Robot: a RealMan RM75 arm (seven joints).
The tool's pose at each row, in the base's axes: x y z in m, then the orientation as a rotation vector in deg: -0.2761 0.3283 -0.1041 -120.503 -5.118 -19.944; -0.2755 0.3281 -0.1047 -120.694 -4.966 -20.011; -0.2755 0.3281 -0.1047 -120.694 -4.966 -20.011; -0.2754 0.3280 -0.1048 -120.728 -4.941 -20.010; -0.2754 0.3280 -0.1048 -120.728 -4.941 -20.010; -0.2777 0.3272 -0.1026 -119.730 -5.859 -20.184; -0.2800 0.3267 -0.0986 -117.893 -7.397 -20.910; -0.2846 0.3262 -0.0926 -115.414 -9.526 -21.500
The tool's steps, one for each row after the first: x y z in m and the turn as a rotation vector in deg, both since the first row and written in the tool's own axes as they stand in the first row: 0.0004 0.0007 0.0003 -0.210 0.080 0.068; 0.0004 0.0007 0.0003 -0.210 0.080 0.068; 0.0005 0.0009 0.0002 -0.246 0.085 0.084; 0.0005 0.0009 0.0002 -0.246 0.085 0.084; -0.0010 -0.0010 -0.0020 0.796 -0.016 -0.577; -0.0021 -0.0045 -0.0049 2.637 0.145 -1.868; -0.0047 -0.0101 -0.0092 5.156 0.063 -3.517
